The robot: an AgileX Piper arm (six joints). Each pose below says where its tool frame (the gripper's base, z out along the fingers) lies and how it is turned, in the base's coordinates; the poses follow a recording.
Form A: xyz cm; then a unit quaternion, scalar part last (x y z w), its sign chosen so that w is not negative.
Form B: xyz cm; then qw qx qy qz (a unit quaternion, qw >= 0). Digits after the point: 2 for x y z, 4 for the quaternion.
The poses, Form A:
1: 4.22, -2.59, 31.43, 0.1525, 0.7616, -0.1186, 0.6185
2: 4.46, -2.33, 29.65, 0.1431, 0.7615, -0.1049, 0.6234
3: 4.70, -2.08, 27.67, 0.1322, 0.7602, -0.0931, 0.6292
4: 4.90, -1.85, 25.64, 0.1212, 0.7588, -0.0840, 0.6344
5: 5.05, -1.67, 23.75, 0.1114, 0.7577, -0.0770, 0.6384
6: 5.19, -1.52, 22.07, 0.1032, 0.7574, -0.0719, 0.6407
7: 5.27, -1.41, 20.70, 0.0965, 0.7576, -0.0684, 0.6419
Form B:
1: 4.22, -2.59, 31.43, 0.6185, 0.1525, 0.7616, -0.1186
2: 4.46, -2.33, 29.65, 0.6234, 0.1431, 0.7615, -0.1049
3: 4.70, -2.08, 27.67, 0.6292, 0.1322, 0.7602, -0.0931
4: 4.90, -1.85, 25.64, 0.6344, 0.1212, 0.7588, -0.0840
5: 5.05, -1.67, 23.75, 0.6384, 0.1114, 0.7577, -0.0770
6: 5.19, -1.52, 22.07, 0.6407, 0.1032, 0.7574, -0.0719
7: 5.27, -1.41, 20.70, 0.6419, 0.0965, 0.7576, -0.0684
